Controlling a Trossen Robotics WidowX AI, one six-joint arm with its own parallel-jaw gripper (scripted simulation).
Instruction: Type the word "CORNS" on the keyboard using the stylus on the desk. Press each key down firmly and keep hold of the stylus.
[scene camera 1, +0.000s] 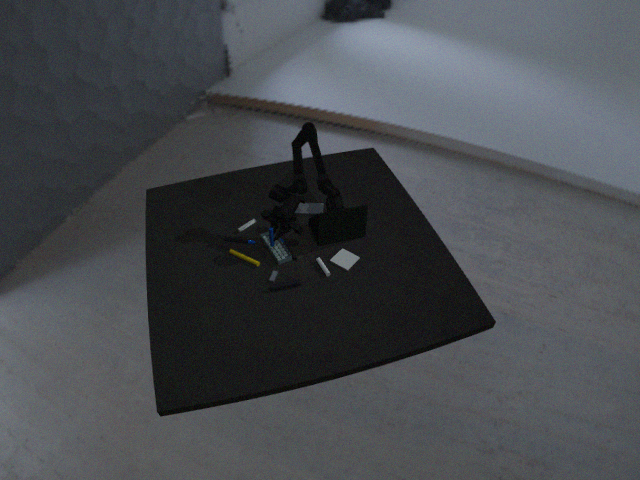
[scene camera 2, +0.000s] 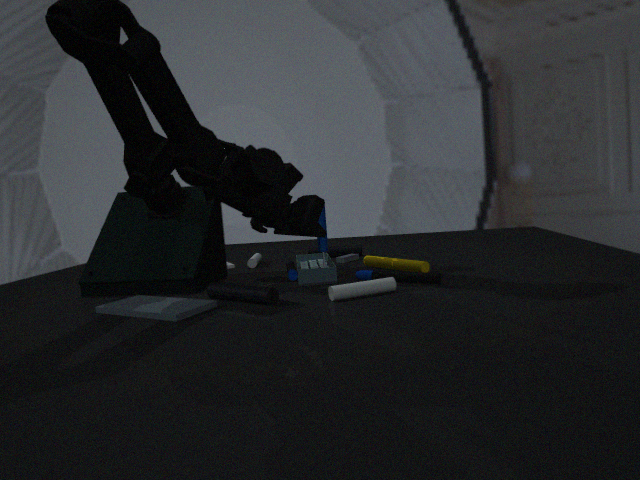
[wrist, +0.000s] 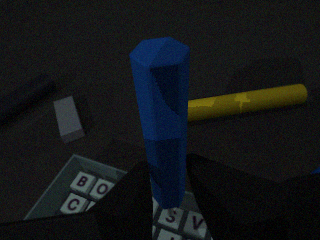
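My gripper (scene camera 2: 322, 234) is visible, and you'd also find it in scene camera 1 (scene camera 1: 271, 239) and in the wrist view (wrist: 167, 166). There's a blue stylus (wrist: 160, 67) as well. I can see a yellow rod (scene camera 2: 374, 261), and it's there in the wrist view (wrist: 230, 104) too. And there's a grey block (wrist: 69, 123).
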